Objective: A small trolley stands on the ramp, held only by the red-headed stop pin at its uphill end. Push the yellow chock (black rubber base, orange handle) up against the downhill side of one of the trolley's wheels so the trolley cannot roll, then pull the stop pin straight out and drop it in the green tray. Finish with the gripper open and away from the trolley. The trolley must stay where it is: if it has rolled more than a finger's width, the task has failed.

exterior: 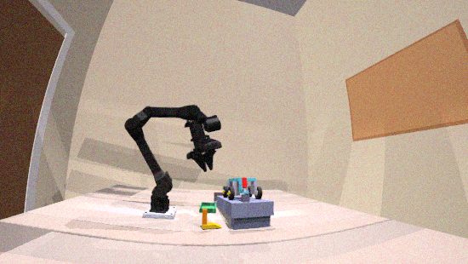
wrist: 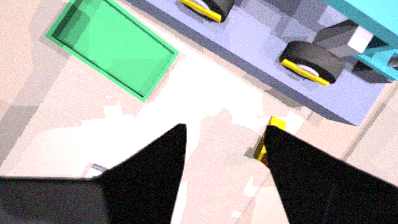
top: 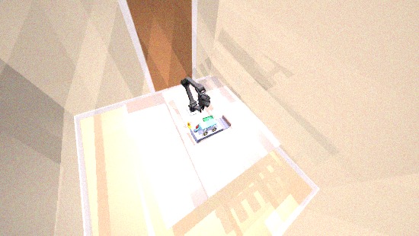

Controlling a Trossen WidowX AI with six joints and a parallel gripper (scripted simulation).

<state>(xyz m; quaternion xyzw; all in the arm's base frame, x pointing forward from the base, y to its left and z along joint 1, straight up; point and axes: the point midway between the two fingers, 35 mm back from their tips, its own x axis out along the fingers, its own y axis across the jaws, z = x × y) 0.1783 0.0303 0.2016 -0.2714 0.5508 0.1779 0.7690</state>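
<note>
My gripper tip is now 20 mm short of the yellow chock, 140 mm to the left of it and 160 mm above it. Round my gripper tip: red-headed stop pin: 130 mm ahead, 110 mm to the right, 50 mm below; then green tray: 90 mm to the left, 190 mm below; then teal trolley: 140 mm ahead, 70 mm below.
</note>
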